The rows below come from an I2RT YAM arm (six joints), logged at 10 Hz.
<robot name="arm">
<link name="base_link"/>
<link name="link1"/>
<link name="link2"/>
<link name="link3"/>
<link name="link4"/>
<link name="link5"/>
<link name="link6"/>
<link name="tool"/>
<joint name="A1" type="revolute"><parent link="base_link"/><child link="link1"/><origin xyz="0 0 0.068"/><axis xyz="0 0 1"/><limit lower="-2.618" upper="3.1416"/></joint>
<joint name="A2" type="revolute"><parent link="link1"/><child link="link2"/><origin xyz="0.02 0.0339 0.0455"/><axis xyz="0 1 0"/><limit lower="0" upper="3.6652"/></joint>
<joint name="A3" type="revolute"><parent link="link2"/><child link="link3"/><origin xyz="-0.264 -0.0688 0"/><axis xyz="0 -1 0"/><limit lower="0" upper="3.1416"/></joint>
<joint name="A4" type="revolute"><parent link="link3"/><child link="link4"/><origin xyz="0.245 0.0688 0.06"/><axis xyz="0 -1 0"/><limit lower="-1.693" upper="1.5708"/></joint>
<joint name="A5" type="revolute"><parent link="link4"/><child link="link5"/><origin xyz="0.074 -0.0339 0.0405"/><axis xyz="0 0 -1"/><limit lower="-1.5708" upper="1.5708"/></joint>
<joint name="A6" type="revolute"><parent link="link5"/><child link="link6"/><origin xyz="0.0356 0 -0.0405"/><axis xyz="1 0 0"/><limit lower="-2.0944" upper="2.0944"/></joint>
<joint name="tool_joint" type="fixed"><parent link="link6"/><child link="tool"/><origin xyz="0 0 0" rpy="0 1.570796 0"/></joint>
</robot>
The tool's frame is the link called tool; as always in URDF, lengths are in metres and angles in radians.
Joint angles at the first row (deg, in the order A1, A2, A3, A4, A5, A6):
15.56 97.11 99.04 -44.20 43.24 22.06
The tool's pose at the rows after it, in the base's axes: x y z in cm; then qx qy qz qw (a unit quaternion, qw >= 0):
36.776, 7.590, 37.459, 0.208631, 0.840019, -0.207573, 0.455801
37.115, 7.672, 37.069, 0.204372, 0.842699, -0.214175, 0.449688
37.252, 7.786, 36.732, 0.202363, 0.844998, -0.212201, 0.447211
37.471, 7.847, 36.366, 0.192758, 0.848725, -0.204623, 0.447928
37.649, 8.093, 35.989, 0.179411, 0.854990, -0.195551, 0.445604
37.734, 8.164, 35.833, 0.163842, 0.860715, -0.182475, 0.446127
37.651, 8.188, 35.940, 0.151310, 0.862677, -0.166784, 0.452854
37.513, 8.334, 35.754, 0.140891, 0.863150, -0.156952, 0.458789
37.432, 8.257, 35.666, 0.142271, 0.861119, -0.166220, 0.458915
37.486, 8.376, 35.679, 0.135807, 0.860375, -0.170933, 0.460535
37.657, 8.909, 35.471, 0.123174, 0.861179, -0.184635, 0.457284
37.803, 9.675, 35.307, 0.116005, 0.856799, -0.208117, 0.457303
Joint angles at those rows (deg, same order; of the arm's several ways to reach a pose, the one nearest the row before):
15.47 98.96 101.25 -46.58 44.47 23.81
15.47 99.84 101.60 -46.93 44.74 23.47
15.56 100.11 101.25 -46.67 44.39 23.55
15.47 100.11 100.28 -45.01 43.07 22.41
15.64 100.28 99.67 -44.03 41.49 21.36
15.56 100.02 98.88 -42.63 39.30 19.78
15.47 99.23 97.83 -40.70 37.18 18.37
15.64 98.44 96.16 -38.59 35.95 17.32
15.64 98.26 95.71 -38.41 37.00 17.05
15.82 98.35 95.71 -37.97 37.35 16.09
16.61 99.14 96.24 -38.23 38.67 14.77
17.84 100.11 96.94 -38.41 41.74 13.80

